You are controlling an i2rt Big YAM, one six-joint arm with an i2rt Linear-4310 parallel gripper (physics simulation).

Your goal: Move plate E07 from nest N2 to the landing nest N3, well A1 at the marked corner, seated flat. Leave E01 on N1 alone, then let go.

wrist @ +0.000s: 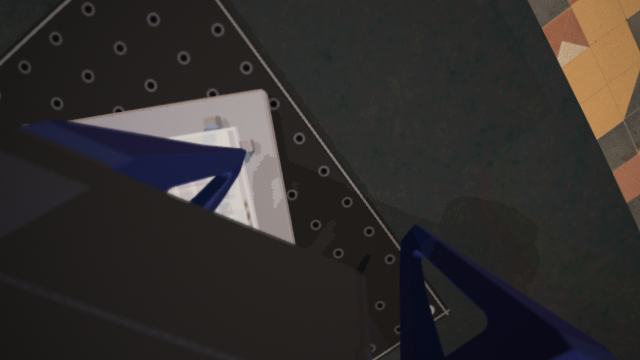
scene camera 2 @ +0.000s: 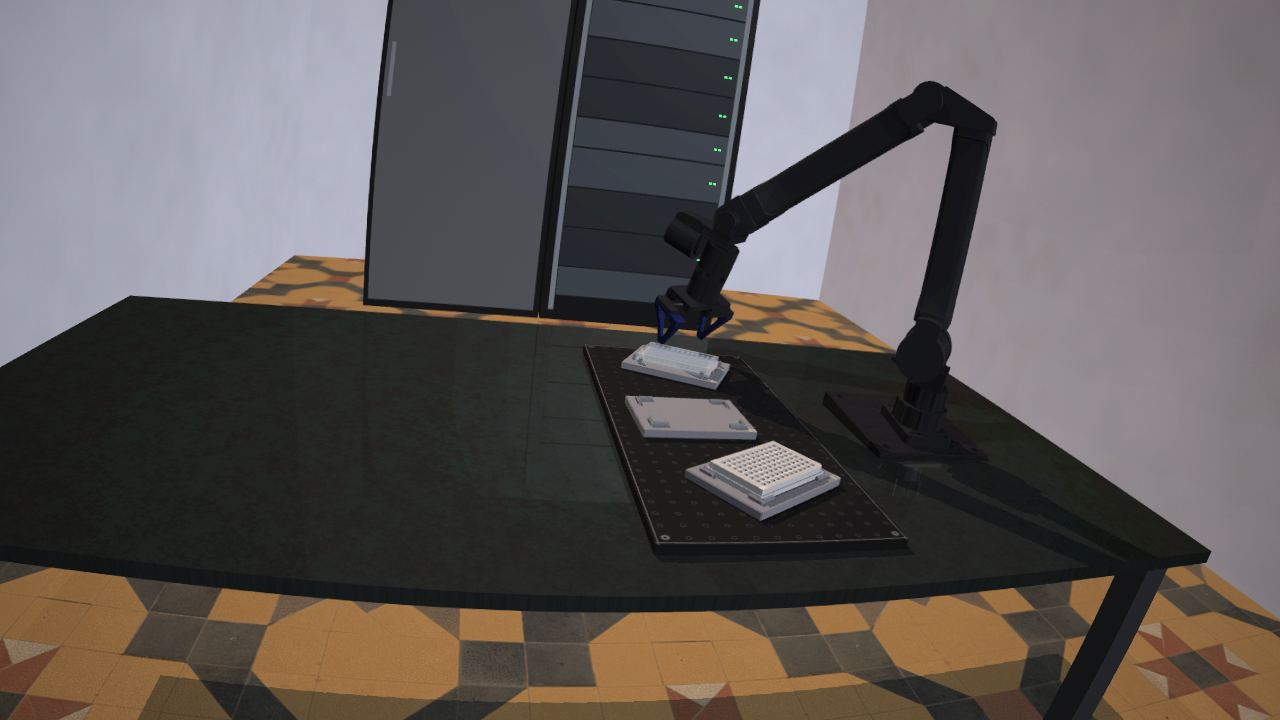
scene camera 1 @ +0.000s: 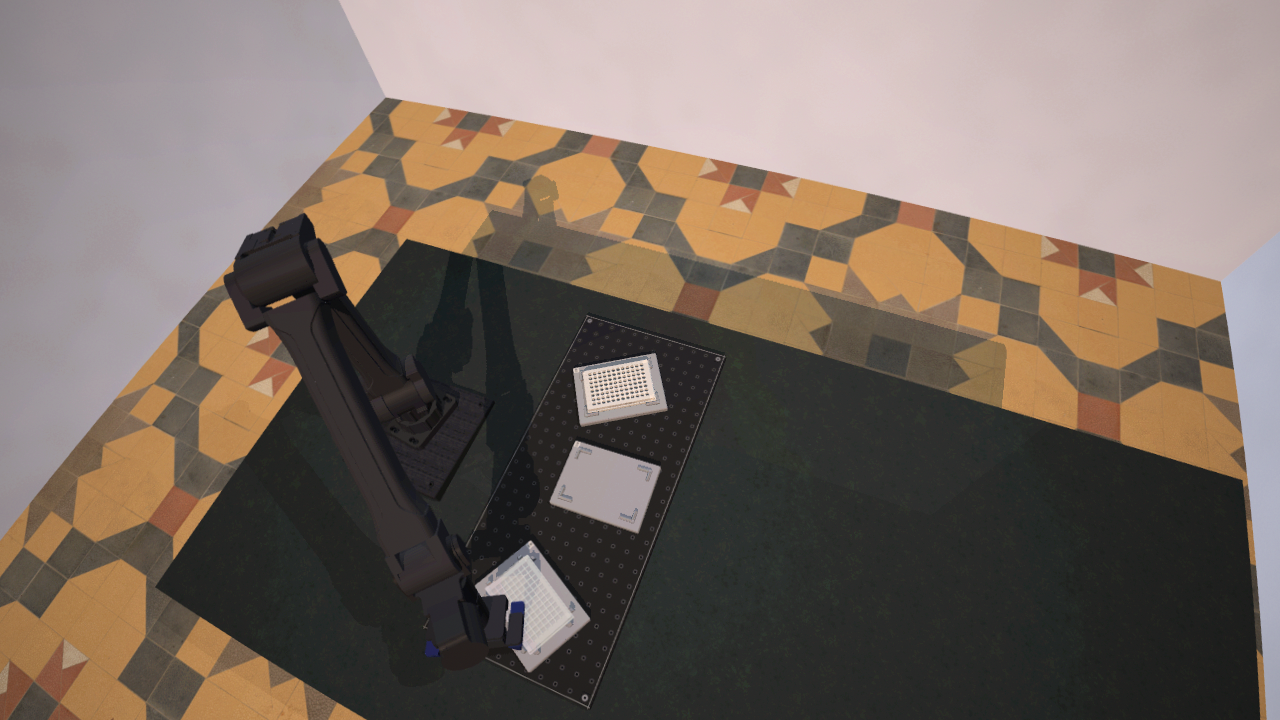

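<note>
The clear plate (scene camera 1: 537, 600) (scene camera 2: 675, 358) (wrist: 239, 200), taken as E07, lies on the end nest (scene camera 1: 580, 617) (scene camera 2: 707, 379) (wrist: 272, 200), taken as N3. It looks about level in scene camera 2; its visible corner in the wrist view is inside the corner stops. Its label and well A1 are not readable. My gripper (scene camera 1: 474, 628) (scene camera 2: 682, 338) (wrist: 328, 198) is open and empty, just above this plate and off to one side; one finger overlaps the plate in the wrist view. The middle nest (scene camera 1: 606, 486) (scene camera 2: 689, 418), taken as N2, is bare. The white plate E01 (scene camera 1: 619, 385) (scene camera 2: 768, 467) sits on N1 (scene camera 1: 617, 416).
The nests stand on a black perforated board (scene camera 1: 572, 555) (scene camera 2: 662, 501) (wrist: 185, 30). The arm's base (scene camera 1: 438, 447) (scene camera 2: 930, 434) stands beside the board on the dark table (scene camera 1: 850, 537) (scene camera 2: 313, 447). A server rack (scene camera 2: 559, 179) stands beyond the table.
</note>
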